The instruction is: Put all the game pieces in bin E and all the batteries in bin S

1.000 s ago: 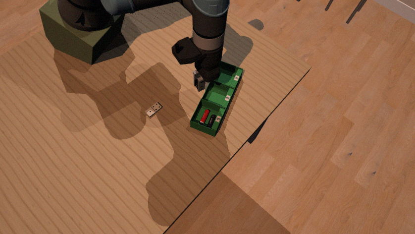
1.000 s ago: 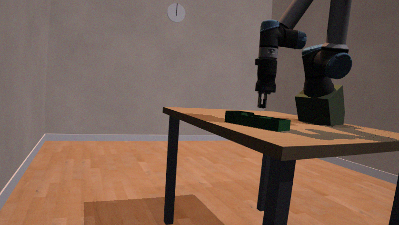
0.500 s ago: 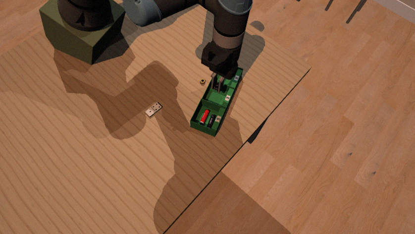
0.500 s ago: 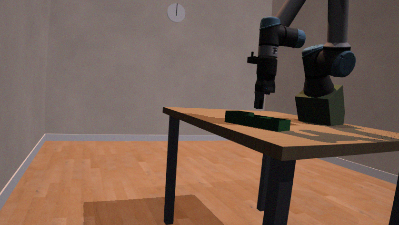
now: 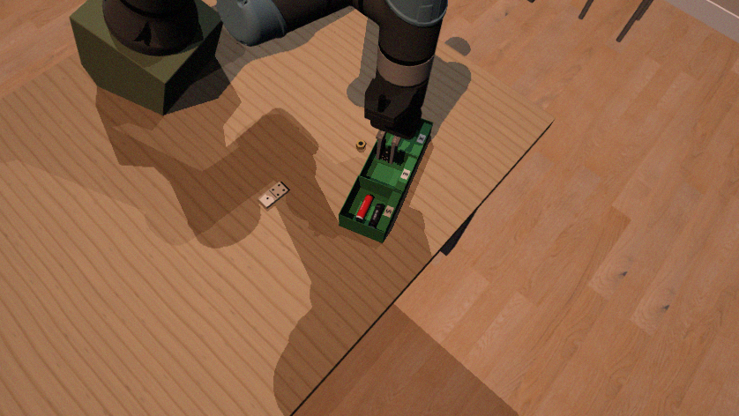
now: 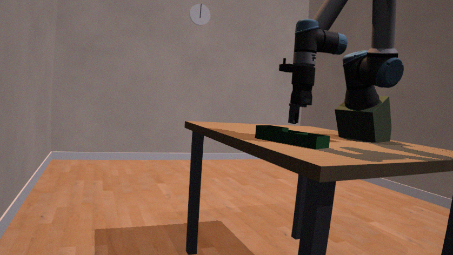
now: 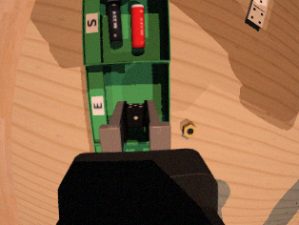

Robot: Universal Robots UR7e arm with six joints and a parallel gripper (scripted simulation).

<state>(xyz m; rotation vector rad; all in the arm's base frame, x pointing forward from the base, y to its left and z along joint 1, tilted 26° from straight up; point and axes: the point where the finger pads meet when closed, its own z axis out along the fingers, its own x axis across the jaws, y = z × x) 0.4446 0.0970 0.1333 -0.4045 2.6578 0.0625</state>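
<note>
Now: the green three-compartment bin 10 mm ahead of my hand and 60 mm below it. The rest, counted from my hand: red battery 20 mm ahead, 80 mm to the right, 70 mm below; then brass nut 80 mm behind, 20 mm to the left, 80 mm below; then black die 10 mm below.
</note>
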